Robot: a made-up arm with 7 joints.
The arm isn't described. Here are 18 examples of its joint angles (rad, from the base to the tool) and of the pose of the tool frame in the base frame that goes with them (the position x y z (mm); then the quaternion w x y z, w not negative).
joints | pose
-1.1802 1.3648 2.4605 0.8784 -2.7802 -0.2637 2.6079 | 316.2 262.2 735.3 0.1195 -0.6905 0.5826 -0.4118
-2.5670 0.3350 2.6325 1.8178 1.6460 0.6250 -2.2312 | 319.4 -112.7 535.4 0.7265 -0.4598 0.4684 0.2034
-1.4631 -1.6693 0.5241 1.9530 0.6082 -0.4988 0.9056 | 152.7 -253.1 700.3 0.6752 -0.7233 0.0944 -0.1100
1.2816 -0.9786 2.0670 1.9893 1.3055 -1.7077 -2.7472 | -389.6 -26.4 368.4 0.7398 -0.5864 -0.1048 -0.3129
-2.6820 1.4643 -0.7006 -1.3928 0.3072 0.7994 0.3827 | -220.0 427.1 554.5 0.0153 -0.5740 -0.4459 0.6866
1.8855 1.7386 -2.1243 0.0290 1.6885 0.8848 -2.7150 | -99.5 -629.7 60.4 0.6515 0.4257 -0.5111 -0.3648
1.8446 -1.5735 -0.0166 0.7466 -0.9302 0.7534 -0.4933 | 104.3 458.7 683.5 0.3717 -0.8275 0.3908 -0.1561
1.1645 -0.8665 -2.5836 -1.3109 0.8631 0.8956 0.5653 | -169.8 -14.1 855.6 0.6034 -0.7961 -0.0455 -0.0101
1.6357 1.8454 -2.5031 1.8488 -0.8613 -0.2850 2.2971 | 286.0 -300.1 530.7 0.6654 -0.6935 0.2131 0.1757
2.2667 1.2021 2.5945 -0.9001 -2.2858 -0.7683 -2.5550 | -234.4 -642.7 334.9 0.9459 -0.2024 -0.2142 -0.1360
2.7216 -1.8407 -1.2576 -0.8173 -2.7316 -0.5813 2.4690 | 441.3 459.5 189.6 0.1737 0.9512 -0.2544 0.0194
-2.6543 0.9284 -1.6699 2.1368 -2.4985 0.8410 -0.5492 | -207.5 -342.4 347.1 0.4730 -0.1355 -0.8694 0.0448
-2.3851 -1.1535 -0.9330 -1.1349 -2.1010 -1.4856 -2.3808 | 509.0 -79.8 525.5 0.4869 -0.1705 -0.5733 0.6366
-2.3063 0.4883 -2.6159 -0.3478 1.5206 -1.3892 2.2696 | -70.6 271.4 787.5 0.4406 -0.7838 0.1922 0.3932
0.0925 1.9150 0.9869 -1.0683 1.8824 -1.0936 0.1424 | 439.5 201.5 119.7 0.5255 0.6249 0.1761 0.5498
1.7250 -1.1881 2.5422 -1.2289 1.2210 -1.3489 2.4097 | 30.7 164.5 735.8 0.4171 -0.0505 0.7241 -0.5469
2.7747 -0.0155 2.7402 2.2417 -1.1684 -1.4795 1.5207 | 298.1 38.7 406.6 0.2637 -0.6605 0.7002 0.0622
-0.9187 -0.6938 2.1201 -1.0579 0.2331 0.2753 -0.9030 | -399.5 14.6 762.9 0.4836 -0.5744 0.0461 -0.6588
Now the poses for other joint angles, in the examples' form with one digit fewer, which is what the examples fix.
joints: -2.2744 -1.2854 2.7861 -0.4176 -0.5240 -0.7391 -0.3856
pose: 157 -527 630 0.815 -0.488 -0.045 -0.307
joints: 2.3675 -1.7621 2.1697 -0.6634 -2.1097 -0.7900 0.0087
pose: 536 273 122 0.742 0.535 -0.107 0.389
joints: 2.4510 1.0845 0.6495 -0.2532 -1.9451 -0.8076 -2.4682
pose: -533 -279 679 0.375 -0.704 -0.592 -0.120
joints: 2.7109 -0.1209 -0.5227 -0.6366 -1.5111 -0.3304 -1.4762
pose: 53 248 900 0.367 -0.860 -0.220 0.279
